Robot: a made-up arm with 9 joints. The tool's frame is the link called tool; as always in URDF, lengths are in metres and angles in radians.
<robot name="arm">
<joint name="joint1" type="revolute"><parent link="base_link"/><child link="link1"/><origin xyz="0 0 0.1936" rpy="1.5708 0 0"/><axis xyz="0 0 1"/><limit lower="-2.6" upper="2.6"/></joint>
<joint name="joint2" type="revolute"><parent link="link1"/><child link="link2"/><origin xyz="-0.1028 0.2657 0.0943" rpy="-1.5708 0 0"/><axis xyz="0 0 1"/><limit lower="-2.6" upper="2.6"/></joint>
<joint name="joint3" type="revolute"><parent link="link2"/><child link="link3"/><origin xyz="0.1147 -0.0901 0.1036" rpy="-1.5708 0 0"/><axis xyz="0 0 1"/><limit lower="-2.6" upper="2.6"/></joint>
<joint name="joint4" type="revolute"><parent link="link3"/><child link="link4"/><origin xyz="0.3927 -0.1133 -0.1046" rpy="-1.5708 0 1.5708"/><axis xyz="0 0 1"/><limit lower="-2.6" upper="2.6"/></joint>
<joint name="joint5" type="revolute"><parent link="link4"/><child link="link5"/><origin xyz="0.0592 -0.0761 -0.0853" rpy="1.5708 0 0"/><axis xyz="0 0 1"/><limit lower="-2.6" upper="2.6"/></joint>
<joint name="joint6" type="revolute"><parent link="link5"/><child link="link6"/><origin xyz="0.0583 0.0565 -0.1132" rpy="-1.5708 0 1.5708"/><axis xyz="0 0 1"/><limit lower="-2.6" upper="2.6"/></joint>
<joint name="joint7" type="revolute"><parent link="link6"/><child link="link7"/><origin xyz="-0.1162 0.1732 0.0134" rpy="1.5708 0 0"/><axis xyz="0 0 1"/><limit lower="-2.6" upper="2.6"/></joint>
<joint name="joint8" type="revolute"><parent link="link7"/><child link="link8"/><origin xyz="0.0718 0.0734 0.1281" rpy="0 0 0"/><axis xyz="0 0 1"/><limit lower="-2.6" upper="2.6"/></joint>
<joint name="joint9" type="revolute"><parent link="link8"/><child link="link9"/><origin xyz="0.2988 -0.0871 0.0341" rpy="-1.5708 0 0"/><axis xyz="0 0 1"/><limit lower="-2.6" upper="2.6"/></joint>
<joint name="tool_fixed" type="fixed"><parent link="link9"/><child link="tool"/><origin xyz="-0.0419 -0.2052 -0.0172" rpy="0 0 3.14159"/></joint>
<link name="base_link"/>
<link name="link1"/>
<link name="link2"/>
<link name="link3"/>
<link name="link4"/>
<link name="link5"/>
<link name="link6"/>
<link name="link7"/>
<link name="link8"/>
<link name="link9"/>
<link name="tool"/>
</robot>
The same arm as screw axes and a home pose.
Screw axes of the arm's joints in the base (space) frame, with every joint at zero. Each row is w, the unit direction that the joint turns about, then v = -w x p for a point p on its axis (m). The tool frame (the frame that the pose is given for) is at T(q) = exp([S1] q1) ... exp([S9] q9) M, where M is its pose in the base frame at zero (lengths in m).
S1: w 0 -1 0 v 0.1936 0 0
S2: w 0 0 1 v -0.0943 0.1028 0
S3: w 0 1 0 v -0.5629 0 0.0119
S4: w -1 0 0 v 0 -0.6762 -0.289
S5: w 0 1 0 v -0.617 0 0.4899
S6: w 0 0 1 v -0.3261 -0.4334 0
S7: w 0 1 0 v -0.5721 0 0.5496
S8: w 0 1 0 v -0.6455 0 0.4778
S9: w 0 0 1 v -0.3371 -0.179 0
M =
1 0.000003 0.000007 0.2209
-0.000003 1 0 -0.1319
-0.000007 0 1 0.5412
0 0 0 1
Joint limits (rad, base to tool): -2.6..2.6 -2.6..2.6 -2.6..2.6 -2.6..2.6 -2.6..2.6 -2.6..2.6 -2.6..2.6 -2.6..2.6 -2.6..2.6

